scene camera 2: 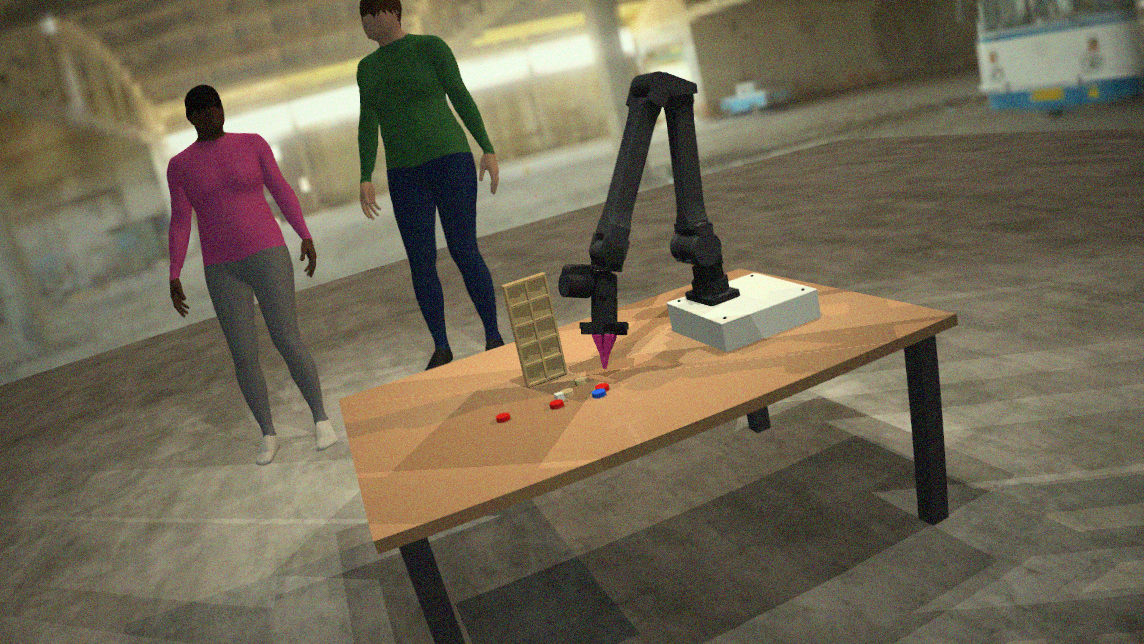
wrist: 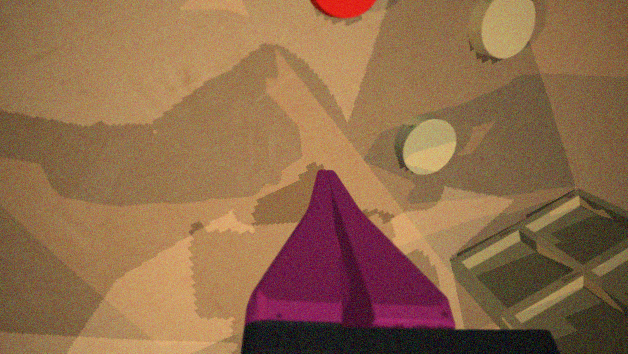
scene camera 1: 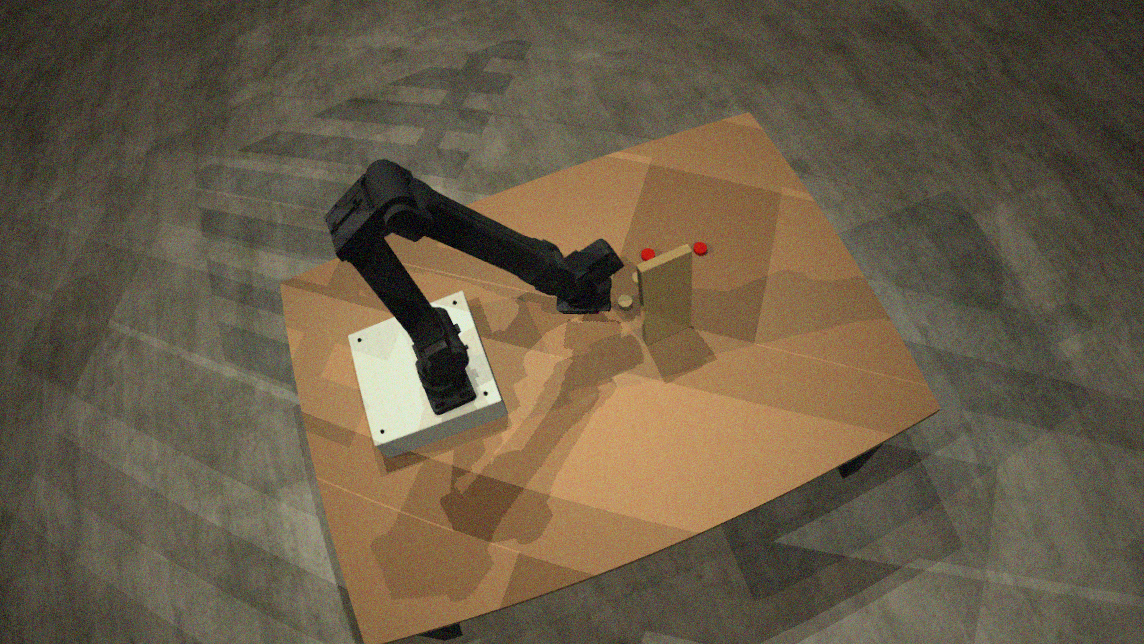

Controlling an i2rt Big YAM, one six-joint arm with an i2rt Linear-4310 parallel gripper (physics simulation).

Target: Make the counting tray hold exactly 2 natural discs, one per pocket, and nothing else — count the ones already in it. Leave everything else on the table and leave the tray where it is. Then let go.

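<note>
The counting tray point(scene camera 1: 668, 296) point(scene camera 2: 535, 329) point(wrist: 550, 299) stands upright on its short end, not flat; no disc shows in its pockets in the scene camera 2 view. One natural disc point(scene camera 1: 625, 301) point(scene camera 2: 580, 380) point(wrist: 429, 146) lies on the table between my gripper and the tray. Another natural disc point(scene camera 2: 565, 392) point(wrist: 508, 27) lies farther off, beside a small white cube point(scene camera 2: 559, 396). My gripper point(scene camera 2: 605, 366) point(wrist: 324, 180) is shut with nothing between its magenta fingers, above the table beside the nearer disc. Its fingers are hidden in the scene camera 1 view.
Red discs point(scene camera 1: 647, 253) point(scene camera 1: 700, 248) point(scene camera 2: 556, 404) point(scene camera 2: 502, 416) lie on the table past the tray. Another red disc point(scene camera 2: 602, 386) lies against a blue disc point(scene camera 2: 598, 392), near my gripper. The arm's white base box point(scene camera 1: 392, 376) point(scene camera 2: 752, 312) stands behind. Two people stand beyond the table.
</note>
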